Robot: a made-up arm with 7 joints.
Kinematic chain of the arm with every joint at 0, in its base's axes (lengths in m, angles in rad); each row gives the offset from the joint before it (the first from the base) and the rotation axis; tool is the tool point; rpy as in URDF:
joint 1: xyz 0 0 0.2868 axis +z
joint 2: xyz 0 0 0 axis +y
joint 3: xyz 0 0 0.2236 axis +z
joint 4: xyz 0.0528 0 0 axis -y
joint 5: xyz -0.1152 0 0.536 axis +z
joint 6: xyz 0 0 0 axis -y
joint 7: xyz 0.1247 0 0 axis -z
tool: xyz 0 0 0 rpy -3.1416 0 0
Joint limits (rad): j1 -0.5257..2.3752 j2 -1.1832..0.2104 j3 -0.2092..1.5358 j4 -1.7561..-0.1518 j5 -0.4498..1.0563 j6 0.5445..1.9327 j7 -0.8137..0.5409
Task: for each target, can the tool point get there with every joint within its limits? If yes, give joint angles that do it. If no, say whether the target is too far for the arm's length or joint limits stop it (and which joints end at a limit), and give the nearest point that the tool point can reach.
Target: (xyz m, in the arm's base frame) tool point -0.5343 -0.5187 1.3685
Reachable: no: too far | nearest point -0.3673 -0.3565 1.0303 | short by 0.411 m
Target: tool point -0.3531 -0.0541 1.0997
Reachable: yes | joints 1.5418 -0.4199 0.9192 -0.8021 0.7412 1.6147 -0.2528
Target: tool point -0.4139 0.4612 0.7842
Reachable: yes | joints 0.5711 -0.6102 1.2122 -1.2565 0.3301 0.9447 -0.4534
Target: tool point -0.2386 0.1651 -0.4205
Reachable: no: joint limits stop it (at a limit: joint 1, joint 2, joint 4, joint 6) | nearest point -0.5181 0.4020 0.2716 | short by 0.783 m
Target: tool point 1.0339 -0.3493 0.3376
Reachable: no: too far | nearest point 0.7229 -0.2442 0.3895 | short by 0.332 m
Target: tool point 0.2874 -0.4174 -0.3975
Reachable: no: joint limits stop it (at a limit: joint 1, joint 2, joint 3, joint 4, joint 6) | nearest point 0.4804 -0.4470 0.2749 | short by 0.700 m
